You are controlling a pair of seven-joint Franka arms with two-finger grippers.
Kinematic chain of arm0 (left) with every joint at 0, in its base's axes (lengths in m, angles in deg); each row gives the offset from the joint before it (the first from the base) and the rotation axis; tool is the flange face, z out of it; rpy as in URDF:
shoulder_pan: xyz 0 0 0.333 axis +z
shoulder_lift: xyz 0 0 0 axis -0.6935 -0.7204 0
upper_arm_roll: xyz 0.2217 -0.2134 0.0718 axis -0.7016 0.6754 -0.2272
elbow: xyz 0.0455 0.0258 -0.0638 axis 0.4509 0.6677 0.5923
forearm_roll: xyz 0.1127 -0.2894 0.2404 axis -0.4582 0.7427 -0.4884
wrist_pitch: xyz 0 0 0 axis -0.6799 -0.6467 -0.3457
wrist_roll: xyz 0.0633 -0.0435 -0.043 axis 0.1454 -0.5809 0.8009
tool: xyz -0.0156 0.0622 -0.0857 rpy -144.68 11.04 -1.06
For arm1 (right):
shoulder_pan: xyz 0 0 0.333 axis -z
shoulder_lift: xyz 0 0 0 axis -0.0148 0.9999 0
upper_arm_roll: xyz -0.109 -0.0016 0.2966 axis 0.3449 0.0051 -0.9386
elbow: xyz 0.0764 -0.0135 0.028 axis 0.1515 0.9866 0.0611
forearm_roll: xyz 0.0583 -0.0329 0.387 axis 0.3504 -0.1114 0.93
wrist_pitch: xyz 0 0 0 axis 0.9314 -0.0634 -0.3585
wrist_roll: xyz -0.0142 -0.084 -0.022 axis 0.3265 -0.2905 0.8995
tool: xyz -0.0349 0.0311 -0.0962 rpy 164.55 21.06 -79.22
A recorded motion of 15 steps. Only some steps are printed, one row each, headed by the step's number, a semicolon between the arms.
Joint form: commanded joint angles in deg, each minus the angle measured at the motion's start. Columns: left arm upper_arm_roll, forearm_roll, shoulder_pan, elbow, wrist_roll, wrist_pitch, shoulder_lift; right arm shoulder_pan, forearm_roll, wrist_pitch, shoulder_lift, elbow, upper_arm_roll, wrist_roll.
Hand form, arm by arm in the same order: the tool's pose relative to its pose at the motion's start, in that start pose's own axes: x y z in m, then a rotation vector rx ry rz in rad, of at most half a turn. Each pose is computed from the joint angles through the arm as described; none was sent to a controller.
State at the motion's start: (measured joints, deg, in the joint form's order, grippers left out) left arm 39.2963 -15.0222 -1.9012 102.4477 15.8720 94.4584 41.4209; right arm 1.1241 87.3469 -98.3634 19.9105 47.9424 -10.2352 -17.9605
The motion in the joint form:
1: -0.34 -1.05 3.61 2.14 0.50 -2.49 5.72; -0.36 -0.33 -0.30 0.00 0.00 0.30 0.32
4: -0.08 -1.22 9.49 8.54 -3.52 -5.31 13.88; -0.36 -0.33 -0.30 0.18 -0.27 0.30 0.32
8: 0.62 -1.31 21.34 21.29 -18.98 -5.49 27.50; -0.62 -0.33 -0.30 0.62 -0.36 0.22 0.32
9: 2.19 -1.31 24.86 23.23 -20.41 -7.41 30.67; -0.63 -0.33 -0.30 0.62 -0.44 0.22 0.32
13: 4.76 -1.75 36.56 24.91 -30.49 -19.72 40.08; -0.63 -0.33 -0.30 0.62 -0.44 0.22 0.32
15: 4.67 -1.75 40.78 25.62 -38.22 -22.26 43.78; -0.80 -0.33 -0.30 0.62 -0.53 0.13 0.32
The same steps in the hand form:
1: 0.0287 -0.0353 -0.0546 -0.0035 0.0347 -0.0613; 0.0006 0.0001 -0.0005 -0.0060 0.0050 -0.0064
4: 0.0541 -0.1013 -0.1032 0.0134 0.0358 -0.0845; 0.0016 0.0001 -0.0010 -0.0061 0.0065 -0.0064
8: 0.0815 -0.2318 -0.1645 0.0185 0.0682 -0.0044; 0.0041 -0.0030 0.0025 -0.0059 0.0004 -0.0123
9: 0.0780 -0.2562 -0.1811 0.0258 0.0611 -0.0124; 0.0041 -0.0031 0.0019 -0.0060 0.0018 -0.0125
13: 0.0669 -0.3512 -0.2510 0.0830 0.0071 0.0112; 0.0041 -0.0031 0.0019 -0.0060 0.0018 -0.0125
15: 0.0609 -0.3907 -0.2797 0.0870 0.0162 0.0730; 0.0042 -0.0056 0.0012 -0.0061 0.0033 -0.0171

